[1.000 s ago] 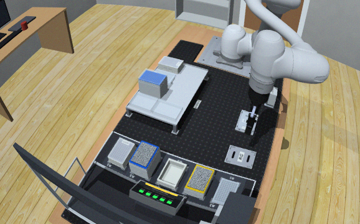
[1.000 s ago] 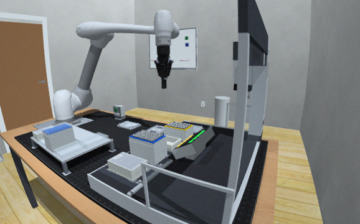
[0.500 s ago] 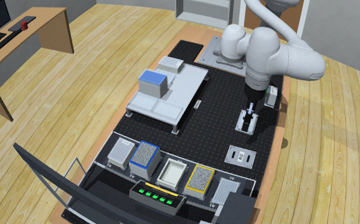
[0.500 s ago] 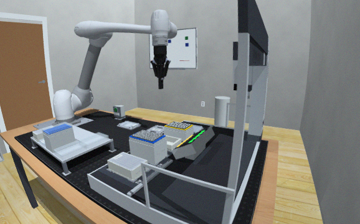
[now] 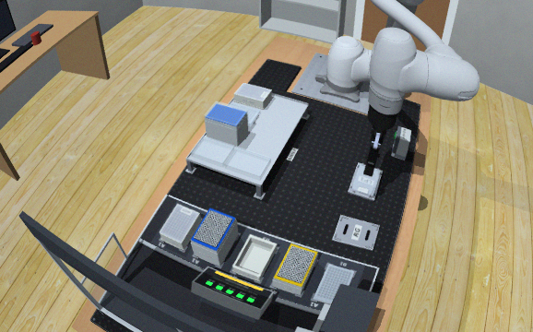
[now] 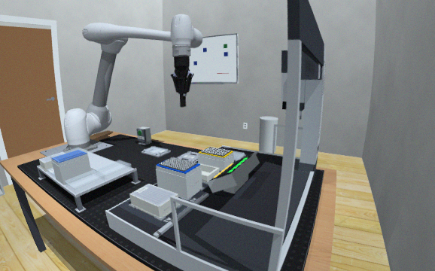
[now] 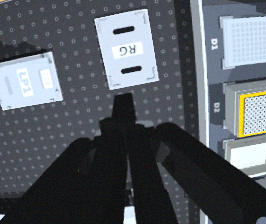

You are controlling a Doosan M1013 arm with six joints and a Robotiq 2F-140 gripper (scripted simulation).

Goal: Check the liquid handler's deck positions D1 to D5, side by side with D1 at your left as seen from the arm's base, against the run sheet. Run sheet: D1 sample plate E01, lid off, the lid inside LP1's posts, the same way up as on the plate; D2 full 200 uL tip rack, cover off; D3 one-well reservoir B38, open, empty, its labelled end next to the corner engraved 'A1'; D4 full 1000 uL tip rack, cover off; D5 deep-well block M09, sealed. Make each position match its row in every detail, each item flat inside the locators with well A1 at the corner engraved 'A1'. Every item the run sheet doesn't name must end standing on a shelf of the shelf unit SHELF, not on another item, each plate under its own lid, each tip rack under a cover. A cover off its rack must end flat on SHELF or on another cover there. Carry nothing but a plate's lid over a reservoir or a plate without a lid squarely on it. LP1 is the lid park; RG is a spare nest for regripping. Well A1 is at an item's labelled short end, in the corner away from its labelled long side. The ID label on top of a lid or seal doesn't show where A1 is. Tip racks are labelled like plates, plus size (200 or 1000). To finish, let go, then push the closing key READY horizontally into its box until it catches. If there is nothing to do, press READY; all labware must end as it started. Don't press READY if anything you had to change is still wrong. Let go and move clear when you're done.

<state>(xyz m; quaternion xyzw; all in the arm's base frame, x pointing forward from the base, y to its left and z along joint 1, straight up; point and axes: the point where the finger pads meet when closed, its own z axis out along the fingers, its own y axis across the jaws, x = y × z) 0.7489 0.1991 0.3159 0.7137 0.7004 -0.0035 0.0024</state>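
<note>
My hand is 420 mm past the ready box, 250 mm above it and 100 mm to the right of it. Round my hand: yellow-rimmed tip rack (250 mm ahead, 210 mm below, 110 mm to the right); flat lid (300 mm below, 220 mm behind, 10 mm to the left); blue-rimmed tip rack (360 mm to the right, 240 mm ahead, 190 mm below).
</note>
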